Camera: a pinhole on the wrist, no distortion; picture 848 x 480 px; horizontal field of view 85.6 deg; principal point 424.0 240.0 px. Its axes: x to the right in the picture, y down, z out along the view. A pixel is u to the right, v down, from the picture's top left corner.
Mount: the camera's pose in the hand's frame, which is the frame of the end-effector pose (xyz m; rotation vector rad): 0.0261 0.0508 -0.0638 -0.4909 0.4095 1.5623
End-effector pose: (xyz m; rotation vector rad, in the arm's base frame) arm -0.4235 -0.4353 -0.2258 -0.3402 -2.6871 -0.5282
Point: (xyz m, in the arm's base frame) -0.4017 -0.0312 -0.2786
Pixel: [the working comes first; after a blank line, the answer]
In the camera's frame: 0.1107 -0.0231 0.3870

554.9 212.7
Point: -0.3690 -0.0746 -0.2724
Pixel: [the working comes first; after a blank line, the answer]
In the camera's frame: 0.1066 0.0133 0.3463

564.9 257.6
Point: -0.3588 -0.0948 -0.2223
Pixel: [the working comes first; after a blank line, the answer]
In the camera's frame: 0.1363 0.0073 0.3005

631.7 251.1
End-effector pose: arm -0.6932 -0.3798 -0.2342 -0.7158 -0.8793 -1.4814
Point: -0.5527 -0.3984 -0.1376
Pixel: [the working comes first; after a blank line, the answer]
In the camera's frame: 0.0339 -0.0596 0.1268

546.5 24.9
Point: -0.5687 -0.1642 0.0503
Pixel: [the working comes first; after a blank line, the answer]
In the camera's frame: -0.1243 -0.1081 0.3779

273.4 109.1
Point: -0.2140 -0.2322 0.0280
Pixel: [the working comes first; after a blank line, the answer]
In the camera's frame: 0.2190 -0.1039 0.4923

627.7 143.3
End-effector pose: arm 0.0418 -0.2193 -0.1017 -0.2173 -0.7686 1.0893
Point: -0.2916 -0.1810 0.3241
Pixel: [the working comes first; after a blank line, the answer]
In the camera's frame: -0.3308 -0.1418 0.4762

105.9 103.6
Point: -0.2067 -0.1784 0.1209
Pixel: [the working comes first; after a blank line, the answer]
In the camera's frame: -0.1808 -0.0668 0.3335

175.8 148.3
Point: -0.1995 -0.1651 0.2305
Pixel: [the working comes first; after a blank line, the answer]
In the camera's frame: -0.2679 -0.1294 0.3605

83.8 75.6
